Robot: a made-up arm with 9 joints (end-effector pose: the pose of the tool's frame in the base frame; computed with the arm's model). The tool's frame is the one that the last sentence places. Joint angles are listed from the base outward.
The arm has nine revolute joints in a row. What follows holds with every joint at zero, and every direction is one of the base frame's. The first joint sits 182.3 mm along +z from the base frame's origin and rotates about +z. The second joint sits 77 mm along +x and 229.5 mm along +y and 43.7 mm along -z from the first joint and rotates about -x. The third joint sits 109.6 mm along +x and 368.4 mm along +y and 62.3 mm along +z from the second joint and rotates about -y. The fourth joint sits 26.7 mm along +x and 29.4 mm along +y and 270.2 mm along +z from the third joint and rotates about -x. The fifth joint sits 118.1 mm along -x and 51.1 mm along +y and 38.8 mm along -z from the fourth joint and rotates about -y. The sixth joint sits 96.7 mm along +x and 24.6 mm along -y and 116.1 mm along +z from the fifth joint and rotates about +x. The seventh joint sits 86.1 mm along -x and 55.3 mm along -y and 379.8 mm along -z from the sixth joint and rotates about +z. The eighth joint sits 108.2 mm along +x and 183.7 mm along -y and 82.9 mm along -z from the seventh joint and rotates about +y. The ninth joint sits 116.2 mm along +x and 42.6 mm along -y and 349.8 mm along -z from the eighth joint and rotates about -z. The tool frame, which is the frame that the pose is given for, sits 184 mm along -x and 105.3 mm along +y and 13.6 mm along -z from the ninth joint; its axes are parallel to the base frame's.
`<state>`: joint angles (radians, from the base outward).
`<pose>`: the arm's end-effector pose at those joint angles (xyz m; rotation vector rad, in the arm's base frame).
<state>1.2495 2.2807 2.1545 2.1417 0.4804 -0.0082 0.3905 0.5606 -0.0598</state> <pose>-0.2003 -0.4981 0.3163 -0.1386 2.6952 0.7036</pose>
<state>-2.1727 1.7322 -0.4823 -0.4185 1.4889 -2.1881 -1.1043 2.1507 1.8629</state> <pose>0.3534 -0.0295 0.0862 0.5180 1.4436 0.6265</pose>
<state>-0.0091 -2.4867 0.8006 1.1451 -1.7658 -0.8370 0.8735 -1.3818 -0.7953</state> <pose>-0.4896 0.4138 0.0749 2.0420 -1.0004 0.7267</pose>
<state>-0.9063 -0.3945 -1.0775 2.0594 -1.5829 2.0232 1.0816 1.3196 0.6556</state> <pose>0.2382 0.3119 0.0626 0.1621 2.0000 -1.1692</pose>
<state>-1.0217 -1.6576 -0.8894 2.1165 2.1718 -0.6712 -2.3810 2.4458 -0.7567</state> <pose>0.2552 -0.3338 0.3891 1.2308 -1.0028 1.8341</pose>
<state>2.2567 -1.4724 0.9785 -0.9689 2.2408 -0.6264 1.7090 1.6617 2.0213</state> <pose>-0.3420 0.1162 -0.0419 -0.9920 0.9071 -0.8160</pose>
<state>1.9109 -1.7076 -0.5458 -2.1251 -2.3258 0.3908 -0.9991 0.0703 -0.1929</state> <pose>0.2605 -0.0805 -0.0853 -0.1719 -0.6186 -1.0123</pose>
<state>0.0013 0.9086 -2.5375 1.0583 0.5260 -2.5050 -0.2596 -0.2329 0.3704</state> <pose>1.0442 0.4072 -0.9019 -1.0409 0.0397 2.5091</pose>
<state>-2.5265 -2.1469 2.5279 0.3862 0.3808 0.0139 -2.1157 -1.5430 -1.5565</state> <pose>-0.4027 -0.6533 0.1618 -1.0105 0.0879 0.5738</pose>
